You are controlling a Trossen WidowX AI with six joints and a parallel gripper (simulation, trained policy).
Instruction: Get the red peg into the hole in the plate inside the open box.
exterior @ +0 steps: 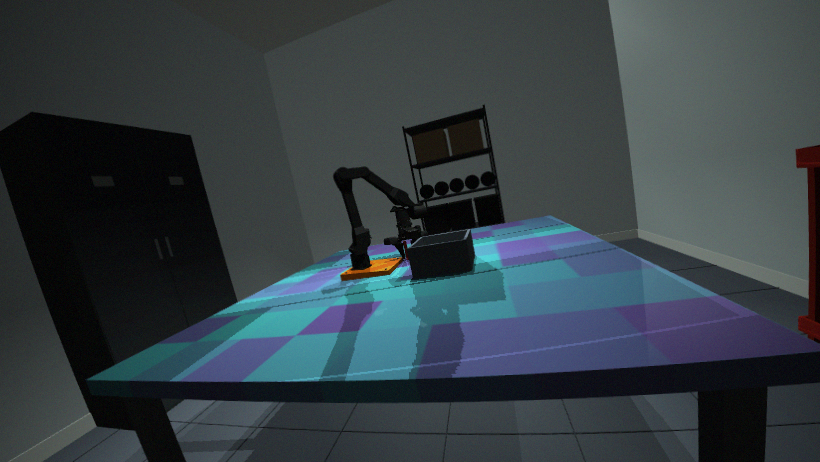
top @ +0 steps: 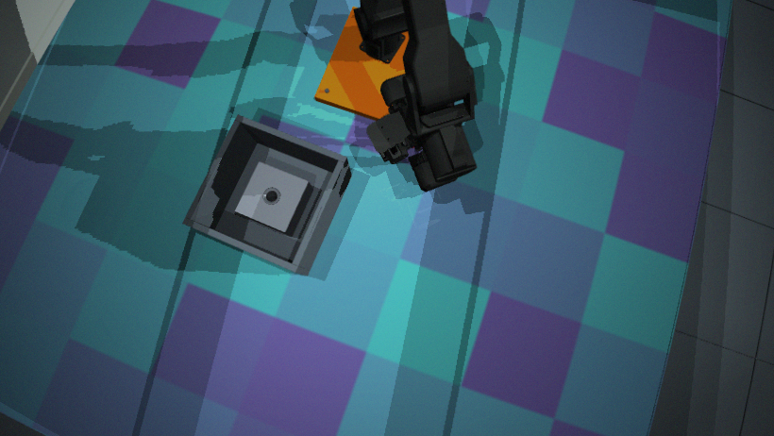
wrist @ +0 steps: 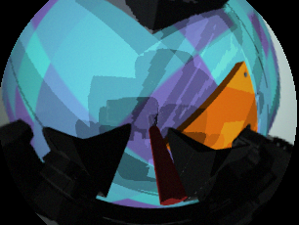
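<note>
My gripper tip is now 20 cm short of the grey plate, 15 cm to the left of it and 4 cm below it. The rest, counted from my gripper tip: red peg: 3 cm above, 1 cm behind; then box: 20 cm ahead, 15 cm to the right, 2 cm above.
</note>
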